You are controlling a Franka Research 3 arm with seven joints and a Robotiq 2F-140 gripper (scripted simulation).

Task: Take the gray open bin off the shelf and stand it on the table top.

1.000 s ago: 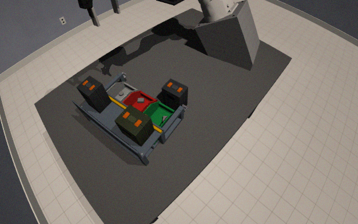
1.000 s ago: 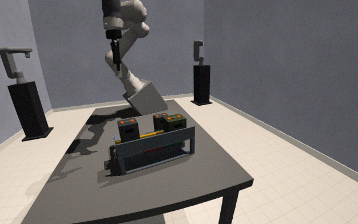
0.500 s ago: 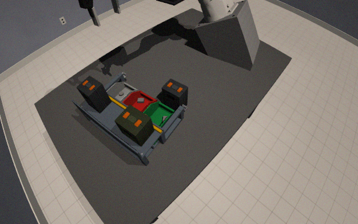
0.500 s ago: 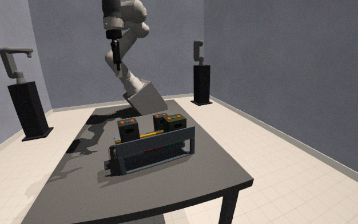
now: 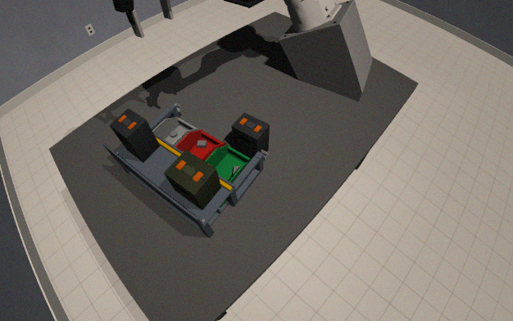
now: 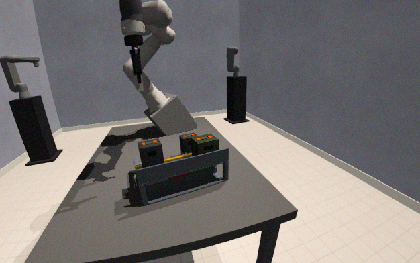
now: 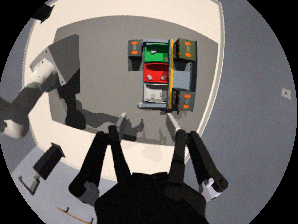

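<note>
The gray open bin lies 390 mm below my hand and 80 mm ahead of it. Round my hand: red bin (390 mm below, 120 mm to the left, 70 mm ahead); then yellow rail (330 mm below, 130 mm ahead, 120 mm to the left); then olive case (280 mm below, 230 mm to the left, 170 mm ahead).
</note>
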